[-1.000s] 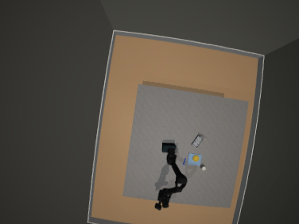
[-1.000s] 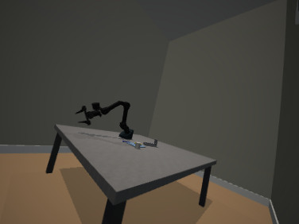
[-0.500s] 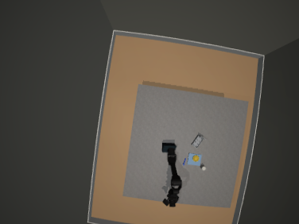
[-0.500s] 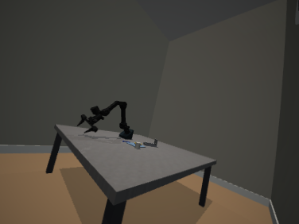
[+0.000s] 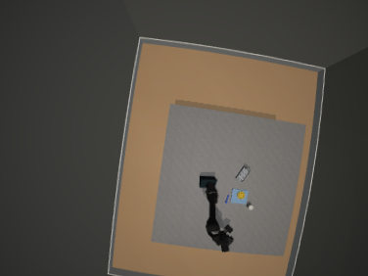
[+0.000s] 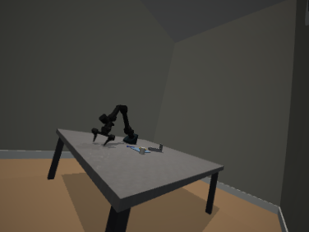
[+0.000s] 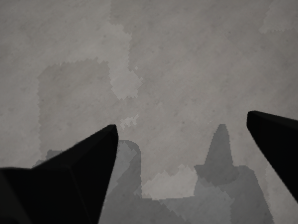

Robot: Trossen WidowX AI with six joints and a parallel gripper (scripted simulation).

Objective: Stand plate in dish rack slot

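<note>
The yellow plate lies 390 mm to the left of my gripper tip and 70 mm ahead of it. Also, from my gripper tip: white cup 300 mm to the left, 170 mm ahead, 10 mm above; light blue mat 370 mm to the left, 70 mm ahead, 10 mm below; blue spoon 320 mm to the left, 40 mm behind, 10 mm below.
</note>
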